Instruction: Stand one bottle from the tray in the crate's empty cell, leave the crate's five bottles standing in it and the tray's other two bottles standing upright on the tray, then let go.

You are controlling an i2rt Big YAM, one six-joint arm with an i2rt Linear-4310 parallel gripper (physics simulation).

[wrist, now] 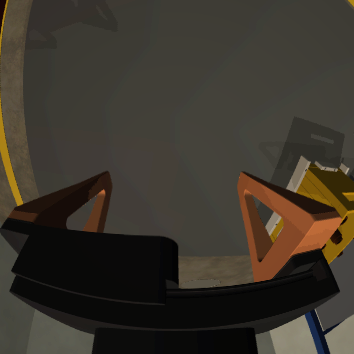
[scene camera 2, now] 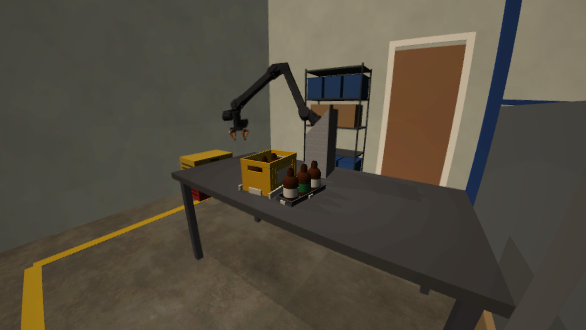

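Observation:
My gripper is open and empty, fingers pointing down, high above the table and to the left of the crate in the scene view. The yellow crate stands on the table; bottle necks show inside it, but its cells and the empty one cannot be made out. Right of the crate, the dark tray holds three upright brown bottles: one with a white label, one with a green label and another with a white label. The tray's bottles do not show in the wrist view.
The crate sits between low pale brackets on the dark table. A grey wedge-shaped stand rises behind the tray, by the arm's base. A shelf rack stands behind. Another yellow crate shows beyond the table's left end.

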